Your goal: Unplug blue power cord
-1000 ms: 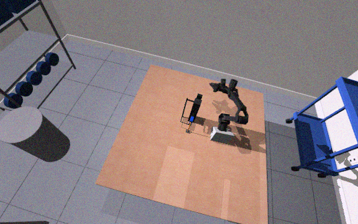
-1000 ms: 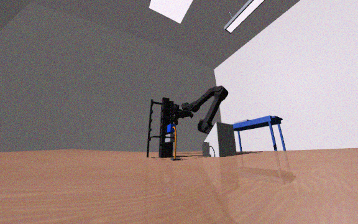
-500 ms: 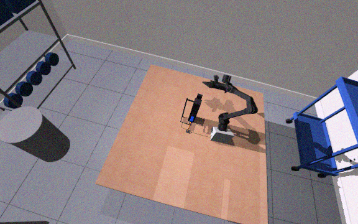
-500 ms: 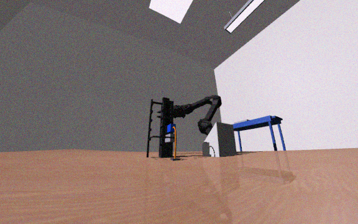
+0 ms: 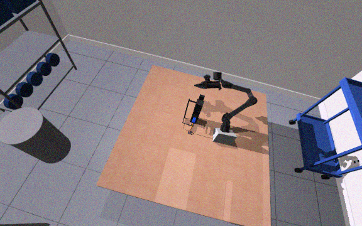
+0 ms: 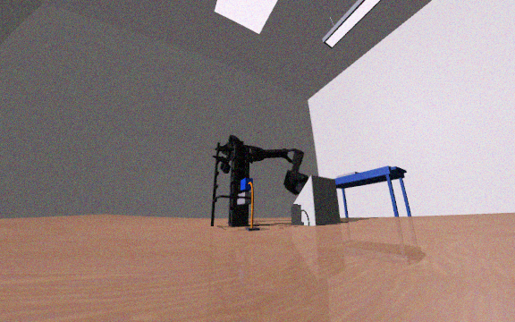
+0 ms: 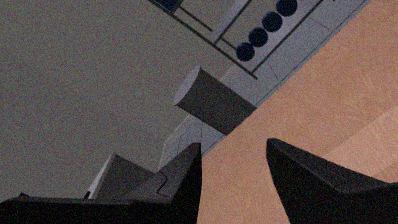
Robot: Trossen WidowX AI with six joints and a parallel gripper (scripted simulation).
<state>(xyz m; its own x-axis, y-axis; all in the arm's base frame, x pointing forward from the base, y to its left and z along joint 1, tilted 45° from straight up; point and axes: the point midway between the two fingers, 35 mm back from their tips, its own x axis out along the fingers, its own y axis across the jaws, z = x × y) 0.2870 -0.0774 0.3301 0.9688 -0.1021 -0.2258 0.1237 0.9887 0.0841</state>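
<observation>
The blue plug is 21 cm to the left of my gripper tip, 17 cm below it and 4 cm behind it.
</observation>
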